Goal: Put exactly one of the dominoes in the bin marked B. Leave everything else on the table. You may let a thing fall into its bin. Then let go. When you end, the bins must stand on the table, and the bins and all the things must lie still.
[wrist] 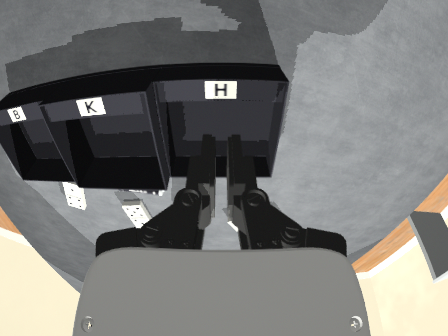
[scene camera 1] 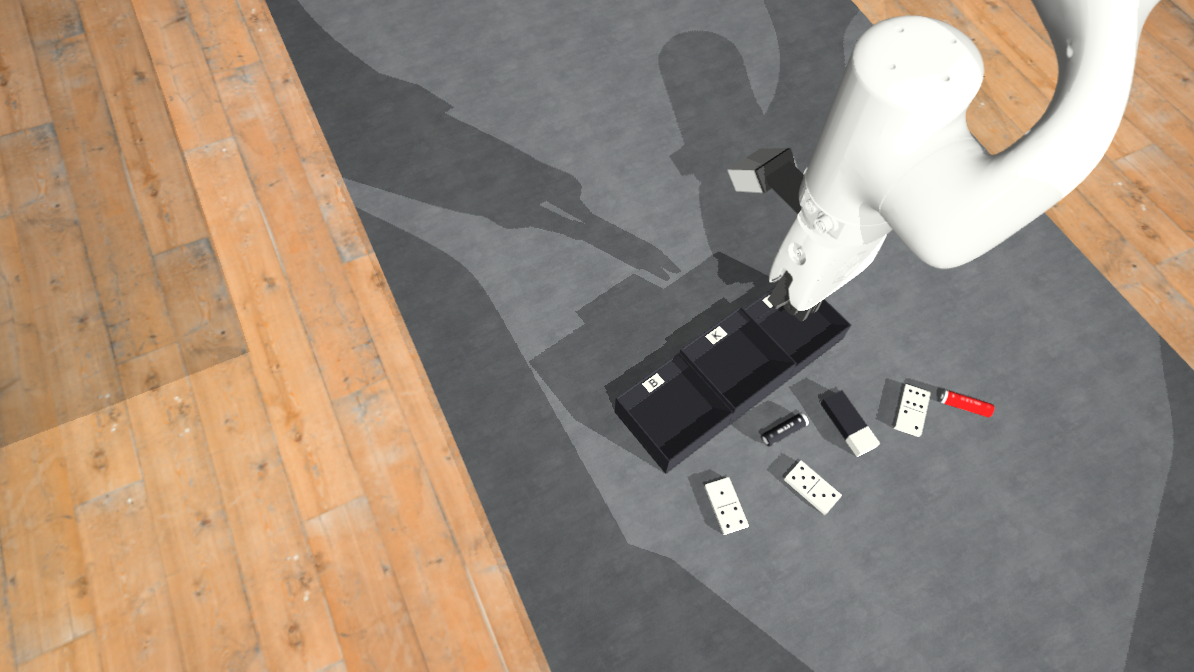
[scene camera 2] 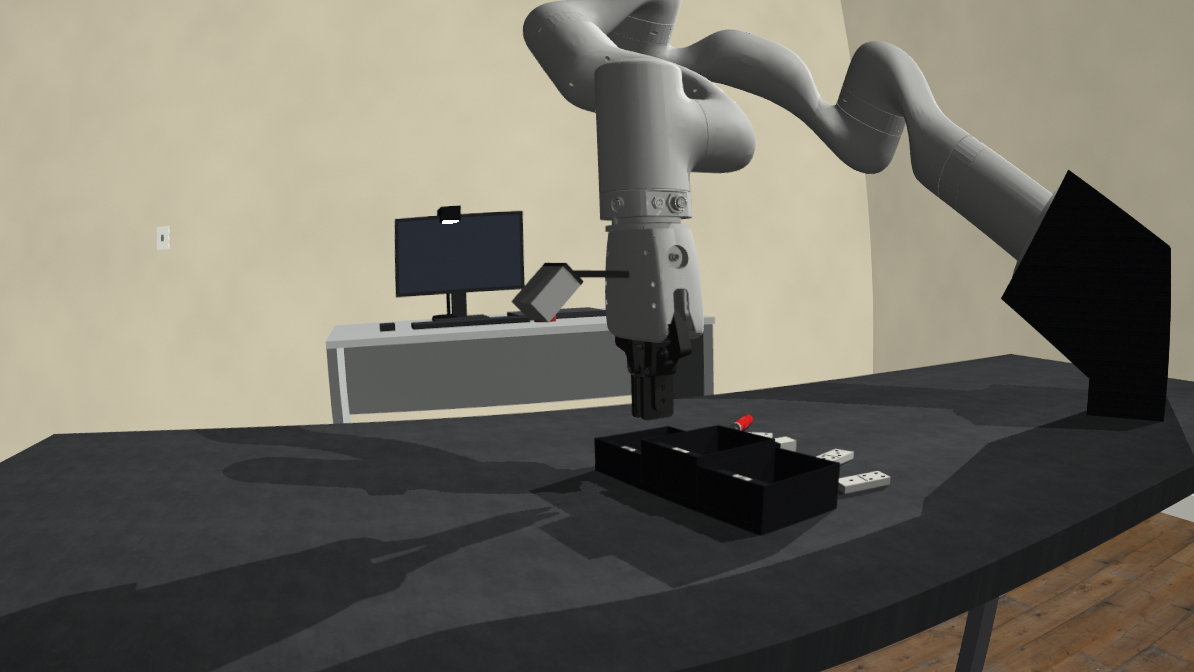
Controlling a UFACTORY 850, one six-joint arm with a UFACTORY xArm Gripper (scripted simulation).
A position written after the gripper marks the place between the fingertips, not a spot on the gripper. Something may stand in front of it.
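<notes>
Gripper visible (scene camera 2: 652, 416), likewise wrist view (wrist: 221, 153) and (scene camera 1: 798, 306). Red battery visible (scene camera 1: 950, 398).
</notes>
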